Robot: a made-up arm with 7 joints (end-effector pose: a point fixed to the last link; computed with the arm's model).
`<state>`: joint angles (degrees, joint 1 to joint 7).
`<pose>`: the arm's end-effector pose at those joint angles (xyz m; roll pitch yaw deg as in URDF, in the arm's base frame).
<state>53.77 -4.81 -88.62 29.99 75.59 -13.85 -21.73</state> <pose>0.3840 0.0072 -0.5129 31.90 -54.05 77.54</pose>
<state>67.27 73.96 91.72 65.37 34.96 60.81 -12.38</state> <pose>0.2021 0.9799 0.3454 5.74 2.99 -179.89</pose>
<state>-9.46 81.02 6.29 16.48 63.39 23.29 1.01</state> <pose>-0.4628 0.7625 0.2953 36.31 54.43 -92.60</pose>
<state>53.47 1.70 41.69 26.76 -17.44 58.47 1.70</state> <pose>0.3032 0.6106 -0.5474 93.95 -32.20 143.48</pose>
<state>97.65 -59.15 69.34 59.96 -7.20 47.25 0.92</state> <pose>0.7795 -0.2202 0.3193 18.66 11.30 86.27</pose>
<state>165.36 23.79 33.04 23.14 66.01 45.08 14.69</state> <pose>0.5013 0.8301 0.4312 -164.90 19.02 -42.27</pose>
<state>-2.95 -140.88 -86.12 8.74 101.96 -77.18 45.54</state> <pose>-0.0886 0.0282 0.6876 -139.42 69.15 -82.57</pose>
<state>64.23 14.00 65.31 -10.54 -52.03 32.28 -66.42</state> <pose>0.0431 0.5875 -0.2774 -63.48 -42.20 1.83</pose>
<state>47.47 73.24 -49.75 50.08 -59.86 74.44 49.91</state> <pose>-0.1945 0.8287 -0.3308 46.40 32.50 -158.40</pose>
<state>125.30 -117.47 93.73 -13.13 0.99 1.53 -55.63</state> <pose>0.4387 -0.2931 0.0454 33.78 -7.61 151.38</pose>
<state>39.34 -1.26 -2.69 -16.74 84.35 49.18 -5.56</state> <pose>-0.1416 0.1115 -0.5568 80.78 -31.28 -95.22</pose>
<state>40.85 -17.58 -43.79 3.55 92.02 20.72 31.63</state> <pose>-0.0320 -0.1497 -0.5097 44.03 -35.19 -49.98</pose>
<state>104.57 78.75 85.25 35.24 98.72 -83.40 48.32</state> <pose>-0.1201 0.8556 0.0811 122.52 -13.72 -50.34</pose>
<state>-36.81 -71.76 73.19 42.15 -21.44 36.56 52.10</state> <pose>-0.3699 -0.3599 -0.3899 121.08 28.36 90.07</pose>
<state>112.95 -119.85 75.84 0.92 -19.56 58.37 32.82</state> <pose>0.3758 -0.4908 -0.1148 46.46 -49.85 11.28</pose>
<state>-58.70 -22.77 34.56 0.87 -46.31 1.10 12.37</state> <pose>-0.6166 0.3113 0.3489 -124.97 40.22 25.89</pose>
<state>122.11 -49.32 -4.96 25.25 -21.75 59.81 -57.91</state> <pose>0.6509 -0.1235 -0.0669 133.26 -1.40 102.20</pose>
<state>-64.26 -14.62 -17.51 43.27 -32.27 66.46 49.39</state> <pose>-0.8171 0.2827 0.2551 -164.03 -63.22 80.71</pose>
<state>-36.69 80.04 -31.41 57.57 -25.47 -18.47 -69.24</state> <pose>-0.2322 0.7766 0.4033 98.61 13.23 -20.97</pose>
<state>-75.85 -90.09 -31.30 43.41 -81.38 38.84 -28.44</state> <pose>-0.2043 -0.2488 0.6222 -41.68 26.33 141.01</pose>
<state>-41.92 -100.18 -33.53 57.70 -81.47 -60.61 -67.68</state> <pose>-0.3041 -0.3083 0.3801 -132.76 29.88 -43.16</pose>
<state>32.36 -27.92 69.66 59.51 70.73 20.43 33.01</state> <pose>0.6321 0.2445 -0.4610 75.49 37.12 179.86</pose>
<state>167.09 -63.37 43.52 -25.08 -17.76 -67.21 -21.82</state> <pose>0.5510 0.0632 0.2385 55.81 3.42 -116.30</pose>
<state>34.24 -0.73 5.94 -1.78 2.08 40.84 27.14</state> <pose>-0.1822 0.2217 -0.6004 117.06 -49.80 165.66</pose>
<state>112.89 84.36 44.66 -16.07 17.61 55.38 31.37</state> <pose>0.0720 0.5968 -0.4774 92.00 13.75 -110.98</pose>
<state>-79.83 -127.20 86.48 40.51 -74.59 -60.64 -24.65</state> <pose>0.0242 -0.4382 0.1769 -176.04 -40.46 46.01</pose>
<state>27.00 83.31 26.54 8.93 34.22 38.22 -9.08</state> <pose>-0.4935 0.7272 0.0229 52.60 15.65 -84.40</pose>
